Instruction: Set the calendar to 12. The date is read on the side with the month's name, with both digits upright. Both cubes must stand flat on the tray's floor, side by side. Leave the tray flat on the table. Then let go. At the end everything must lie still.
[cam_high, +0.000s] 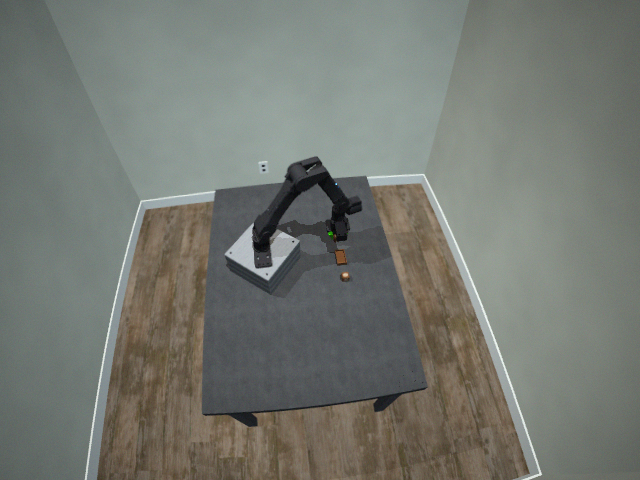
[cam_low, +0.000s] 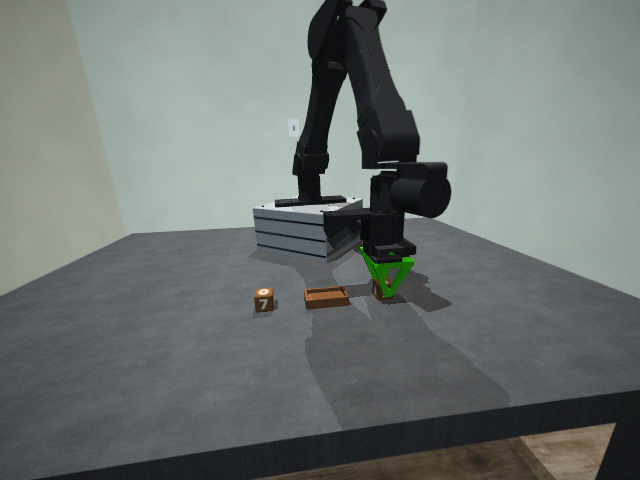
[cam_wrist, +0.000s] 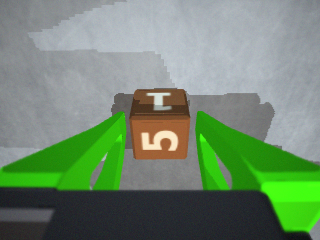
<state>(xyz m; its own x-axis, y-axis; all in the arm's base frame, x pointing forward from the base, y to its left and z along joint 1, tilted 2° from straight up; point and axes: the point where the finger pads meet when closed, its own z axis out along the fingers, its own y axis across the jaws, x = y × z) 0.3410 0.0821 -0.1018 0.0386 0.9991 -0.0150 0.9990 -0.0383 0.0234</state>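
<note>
The brown tray lies 11 cm to the right of my hand and 1 cm below it.
</note>
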